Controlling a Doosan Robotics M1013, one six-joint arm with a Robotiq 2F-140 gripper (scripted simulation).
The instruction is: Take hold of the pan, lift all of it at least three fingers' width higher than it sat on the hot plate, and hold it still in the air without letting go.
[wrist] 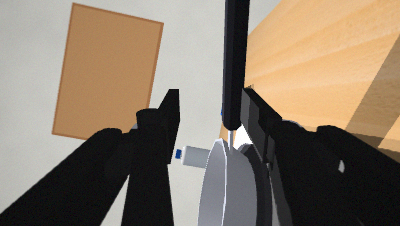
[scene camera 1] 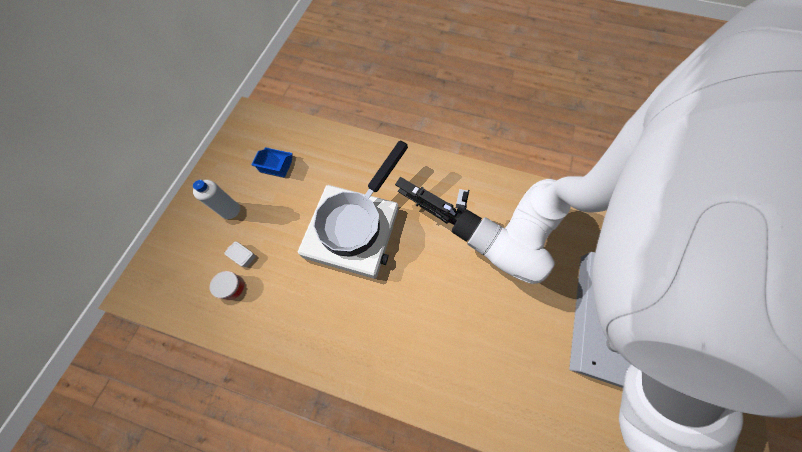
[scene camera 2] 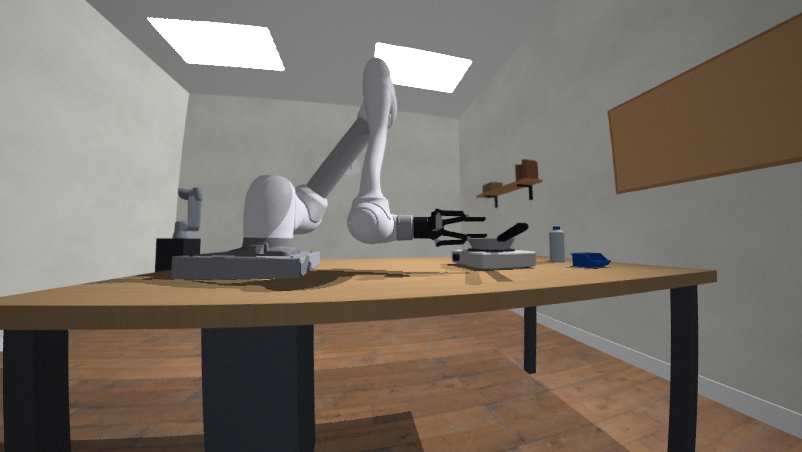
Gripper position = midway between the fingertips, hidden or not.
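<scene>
In scene camera 1 I see a white hot plate (scene camera 1: 366, 260) and a grey pan (scene camera 1: 344, 221), and with them my gripper (scene camera 1: 399, 184) and a blue bin (scene camera 1: 273, 158). Scene camera 2 shows me my gripper (scene camera 2: 485, 227) and the white hot plate (scene camera 2: 485, 259). In the wrist view I see my gripper (wrist: 210, 104).
</scene>
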